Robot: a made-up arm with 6 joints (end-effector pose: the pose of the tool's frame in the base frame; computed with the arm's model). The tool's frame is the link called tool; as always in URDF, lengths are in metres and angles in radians. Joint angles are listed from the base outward.
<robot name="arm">
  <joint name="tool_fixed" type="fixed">
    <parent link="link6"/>
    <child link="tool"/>
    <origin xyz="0.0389 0.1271 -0.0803" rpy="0 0 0"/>
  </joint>
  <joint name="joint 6" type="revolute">
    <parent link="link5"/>
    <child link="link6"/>
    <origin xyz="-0.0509 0.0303 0.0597" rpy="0 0 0"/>
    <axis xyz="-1 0 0"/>
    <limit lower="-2.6" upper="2.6" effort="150" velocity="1.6"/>
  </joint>
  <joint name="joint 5" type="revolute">
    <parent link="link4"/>
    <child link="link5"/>
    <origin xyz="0.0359 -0.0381 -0.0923" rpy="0 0 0"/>
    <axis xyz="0 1 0"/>
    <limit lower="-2.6" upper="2.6" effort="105" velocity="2.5"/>
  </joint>
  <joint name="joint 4" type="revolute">
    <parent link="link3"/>
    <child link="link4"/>
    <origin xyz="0.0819 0.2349 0.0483" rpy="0 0 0"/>
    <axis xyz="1 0 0"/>
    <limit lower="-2.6" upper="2.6" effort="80" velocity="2.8"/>
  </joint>
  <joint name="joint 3" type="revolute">
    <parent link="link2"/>
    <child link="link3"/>
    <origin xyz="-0.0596 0.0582 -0.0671" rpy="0 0 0"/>
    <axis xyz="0 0 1"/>
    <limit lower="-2.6" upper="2.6" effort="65" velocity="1.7"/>
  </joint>
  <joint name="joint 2" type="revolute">
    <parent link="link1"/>
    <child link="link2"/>
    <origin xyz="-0.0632 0.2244 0.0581" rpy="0 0 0"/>
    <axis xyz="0 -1 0"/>
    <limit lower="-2.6" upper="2.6" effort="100" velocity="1.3"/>
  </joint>
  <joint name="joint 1" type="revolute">
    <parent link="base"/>
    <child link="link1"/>
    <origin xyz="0 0 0.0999" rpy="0 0 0"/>
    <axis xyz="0 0 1"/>
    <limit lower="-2.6" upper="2.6" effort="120" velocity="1.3"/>
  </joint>
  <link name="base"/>
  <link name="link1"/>
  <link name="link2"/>
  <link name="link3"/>
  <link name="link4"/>
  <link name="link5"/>
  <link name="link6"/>
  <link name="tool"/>
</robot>
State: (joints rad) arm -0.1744 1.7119 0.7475 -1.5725 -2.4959 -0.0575
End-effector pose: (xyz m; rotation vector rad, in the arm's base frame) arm 0.1683 0.4592 0.1192 1.3585 0.9047 -1.3268
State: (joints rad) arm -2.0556 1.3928 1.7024 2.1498 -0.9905 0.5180
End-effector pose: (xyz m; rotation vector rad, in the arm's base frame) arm 0.4776 0.0240 -0.2150 0.0226 -0.7183 -1.0414
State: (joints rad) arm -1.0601 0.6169 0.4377 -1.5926 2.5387 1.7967
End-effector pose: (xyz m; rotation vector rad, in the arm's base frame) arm 0.3567 0.3815 0.2090 -0.0119 2.8108 -0.4693
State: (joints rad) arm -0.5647 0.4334 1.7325 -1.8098 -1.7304 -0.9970
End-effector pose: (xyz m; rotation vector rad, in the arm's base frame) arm 0.0211 0.3033 -0.0058 -1.0038 -0.4549 2.8996
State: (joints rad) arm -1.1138 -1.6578 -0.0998 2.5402 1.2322 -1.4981
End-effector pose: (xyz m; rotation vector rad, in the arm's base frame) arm 0.3710 0.2267 -0.0860 -1.4867 0.7571 -0.0031
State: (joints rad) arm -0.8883 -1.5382 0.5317 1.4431 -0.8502 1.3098
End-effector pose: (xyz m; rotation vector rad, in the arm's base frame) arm 0.4445 0.5642 0.2600 0.5352 1.3849 -1.0872
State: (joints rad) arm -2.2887 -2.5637 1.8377 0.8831 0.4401 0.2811
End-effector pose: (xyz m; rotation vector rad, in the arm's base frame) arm -0.0076 -0.4028 0.4401 2.4316 -1.4489 0.7637
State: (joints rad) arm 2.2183 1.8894 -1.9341 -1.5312 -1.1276 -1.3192
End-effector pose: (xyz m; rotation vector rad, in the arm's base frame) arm -0.1970 -0.1402 0.3337 1.8036 -0.2321 0.8485
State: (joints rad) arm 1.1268 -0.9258 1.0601 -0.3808 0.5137 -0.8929
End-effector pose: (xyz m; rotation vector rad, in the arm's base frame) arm -0.6668 -0.0052 0.3588 -0.3588 1.7417 1.4284
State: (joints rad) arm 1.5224 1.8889 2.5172 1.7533 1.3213 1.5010
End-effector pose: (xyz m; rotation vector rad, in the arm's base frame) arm -0.0226 0.1059 -0.1005 1.7971 0.6254 -0.8235
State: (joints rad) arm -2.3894 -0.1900 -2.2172 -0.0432 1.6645 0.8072
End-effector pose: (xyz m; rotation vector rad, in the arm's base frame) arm 0.0413 -0.1044 0.0444 -1.9537 0.5278 1.6346
